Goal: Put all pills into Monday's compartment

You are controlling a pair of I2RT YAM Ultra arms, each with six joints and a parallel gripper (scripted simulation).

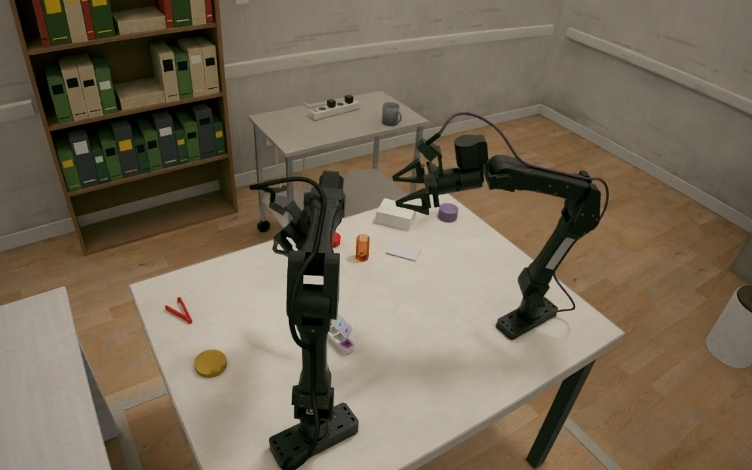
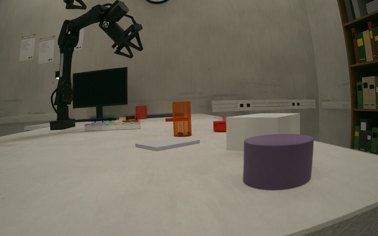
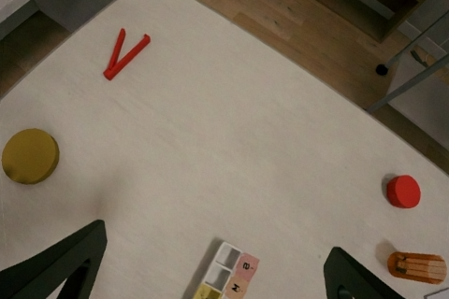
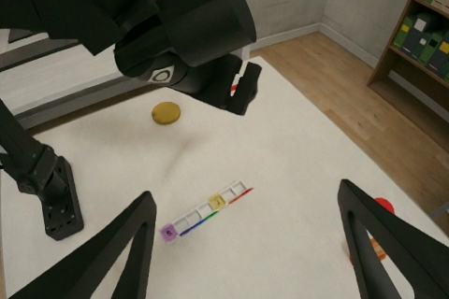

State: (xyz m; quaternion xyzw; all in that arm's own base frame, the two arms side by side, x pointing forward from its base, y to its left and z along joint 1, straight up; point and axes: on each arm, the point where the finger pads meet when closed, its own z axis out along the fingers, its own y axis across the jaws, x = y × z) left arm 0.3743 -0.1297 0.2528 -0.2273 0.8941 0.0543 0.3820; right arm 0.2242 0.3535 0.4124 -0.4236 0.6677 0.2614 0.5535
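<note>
Now: left hand 120 mm short of the orange pill bottle, 320 mm to the left of it and 260 mm above it. Round my left hand: flat white card: 70 mm ahead, 460 mm to the right, 280 mm below; red cap: 240 mm ahead, 280 mm to the right, 270 mm below; yellow disc: 40 mm behind, 260 mm to the left, 270 mm below.
</note>
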